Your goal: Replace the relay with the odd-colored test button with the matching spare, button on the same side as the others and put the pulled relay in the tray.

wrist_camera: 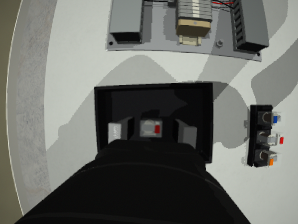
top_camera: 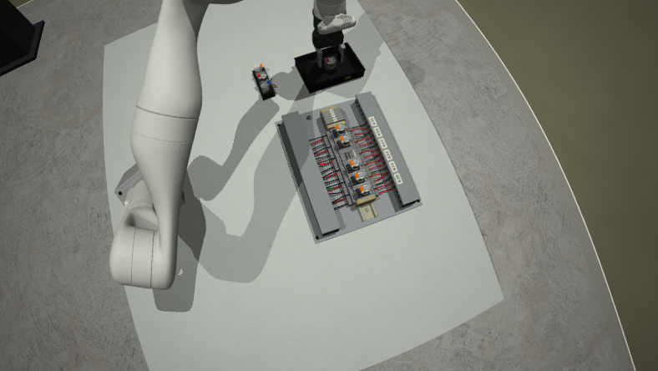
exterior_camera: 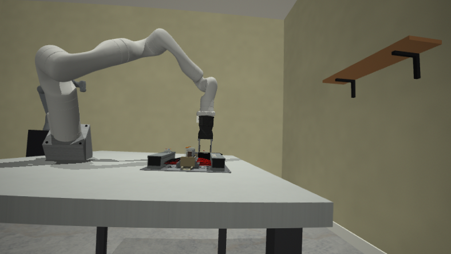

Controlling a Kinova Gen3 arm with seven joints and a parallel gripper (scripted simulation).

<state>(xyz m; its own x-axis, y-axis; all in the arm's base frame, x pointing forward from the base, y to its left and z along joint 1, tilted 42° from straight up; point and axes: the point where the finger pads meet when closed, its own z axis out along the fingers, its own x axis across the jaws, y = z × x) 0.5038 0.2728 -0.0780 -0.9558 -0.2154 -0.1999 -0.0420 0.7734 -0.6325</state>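
Right now the black tray is 4 cm below my hand.
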